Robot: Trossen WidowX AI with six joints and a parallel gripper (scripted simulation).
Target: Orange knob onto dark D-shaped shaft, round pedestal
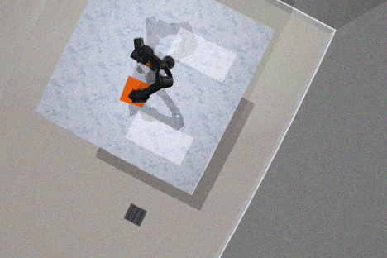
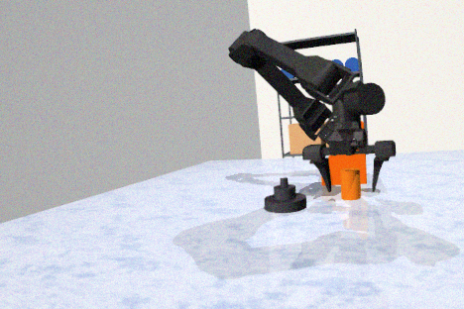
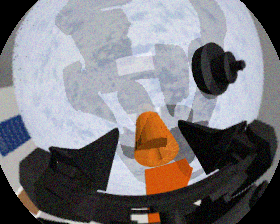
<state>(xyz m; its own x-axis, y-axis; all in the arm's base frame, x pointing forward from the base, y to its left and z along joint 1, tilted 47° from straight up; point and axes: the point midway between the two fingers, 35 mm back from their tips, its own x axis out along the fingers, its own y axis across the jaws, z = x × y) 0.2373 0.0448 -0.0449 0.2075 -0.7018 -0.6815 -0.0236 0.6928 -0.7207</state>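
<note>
Right now my gripper tip is 20 mm below the orange knob. Round my gripper tip: dark round pedestal (120 mm to the right, 80 mm ahead, 20 mm above).
</note>
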